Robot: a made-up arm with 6 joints.
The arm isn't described. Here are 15 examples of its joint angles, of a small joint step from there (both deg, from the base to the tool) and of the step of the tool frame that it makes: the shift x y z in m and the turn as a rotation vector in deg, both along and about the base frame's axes.
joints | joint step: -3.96 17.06 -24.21 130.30 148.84 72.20 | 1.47 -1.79 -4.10 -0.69 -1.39 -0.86
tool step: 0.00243 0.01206 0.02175 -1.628 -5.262 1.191
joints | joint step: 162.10 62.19 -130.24 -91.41 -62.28 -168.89 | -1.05 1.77 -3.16 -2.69 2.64 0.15
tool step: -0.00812 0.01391 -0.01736 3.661 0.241 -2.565
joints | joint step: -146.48 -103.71 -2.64 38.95 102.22 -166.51 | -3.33 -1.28 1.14 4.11 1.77 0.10
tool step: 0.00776 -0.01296 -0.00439 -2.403 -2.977 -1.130
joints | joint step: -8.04 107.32 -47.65 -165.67 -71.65 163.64 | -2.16 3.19 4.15 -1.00 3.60 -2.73
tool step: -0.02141 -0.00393 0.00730 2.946 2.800 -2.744
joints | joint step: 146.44 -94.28 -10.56 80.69 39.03 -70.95 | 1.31 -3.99 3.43 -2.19 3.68 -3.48
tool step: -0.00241 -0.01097 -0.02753 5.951 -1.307 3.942
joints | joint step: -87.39 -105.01 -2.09 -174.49 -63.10 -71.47 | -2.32 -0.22 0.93 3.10 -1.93 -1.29
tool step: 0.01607 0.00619 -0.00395 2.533 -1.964 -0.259
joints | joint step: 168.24 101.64 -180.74 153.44 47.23 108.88 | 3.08 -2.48 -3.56 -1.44 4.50 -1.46
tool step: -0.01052 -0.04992 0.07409 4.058 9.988 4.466
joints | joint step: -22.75 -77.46 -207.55 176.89 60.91 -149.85 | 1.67 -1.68 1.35 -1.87 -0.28 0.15
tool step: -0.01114 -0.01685 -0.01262 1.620 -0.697 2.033
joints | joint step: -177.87 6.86 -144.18 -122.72 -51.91 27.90 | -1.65 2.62 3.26 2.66 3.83 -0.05
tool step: -0.04186 0.00504 -0.01426 -4.062 -3.943 -2.134
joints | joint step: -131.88 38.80 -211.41 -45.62 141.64 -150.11 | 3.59 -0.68 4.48 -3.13 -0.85 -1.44
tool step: 0.00672 -0.02122 0.00117 3.966 -1.319 1.807
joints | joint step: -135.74 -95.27 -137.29 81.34 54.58 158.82 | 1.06 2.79 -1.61 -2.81 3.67 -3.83
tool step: -0.01119 -0.00502 0.02896 -1.862 0.015 -5.261
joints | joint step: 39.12 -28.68 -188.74 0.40 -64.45 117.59 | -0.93 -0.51 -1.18 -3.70 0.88 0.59
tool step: -0.01618 0.01040 -0.00849 1.850 0.460 -3.946
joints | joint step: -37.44 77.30 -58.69 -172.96 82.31 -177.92 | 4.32 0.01 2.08 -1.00 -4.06 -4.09
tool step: 0.00080 0.04500 -0.00620 1.540 6.975 7.099
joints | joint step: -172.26 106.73 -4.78 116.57 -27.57 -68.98 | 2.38 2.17 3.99 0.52 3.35 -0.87
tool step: 0.00125 -0.00677 0.02145 1.333 -4.837 -0.743
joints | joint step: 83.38 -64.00 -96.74 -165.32 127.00 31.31 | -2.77 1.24 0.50 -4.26 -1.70 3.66
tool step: -0.03269 0.01738 0.01676 -3.463 -4.833 -7.673
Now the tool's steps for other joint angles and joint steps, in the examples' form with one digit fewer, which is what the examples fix.
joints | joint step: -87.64 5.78 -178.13 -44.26 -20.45 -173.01 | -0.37 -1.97 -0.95 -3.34 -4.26 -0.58
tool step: 0.0097 0.0308 -0.0140 -6.16 3.08 -3.91
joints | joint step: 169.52 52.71 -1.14 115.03 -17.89 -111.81 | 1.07 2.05 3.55 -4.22 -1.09 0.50
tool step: 0.0040 0.0035 0.0083 -3.40 -5.37 4.12
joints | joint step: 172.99 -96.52 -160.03 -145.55 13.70 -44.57 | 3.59 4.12 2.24 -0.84 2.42 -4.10
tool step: -0.0046 0.0560 0.0697 -5.67 -4.45 4.35
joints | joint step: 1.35 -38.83 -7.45 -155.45 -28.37 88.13 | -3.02 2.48 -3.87 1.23 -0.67 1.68
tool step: 0.0257 0.0042 0.0142 1.67 -0.45 -5.19
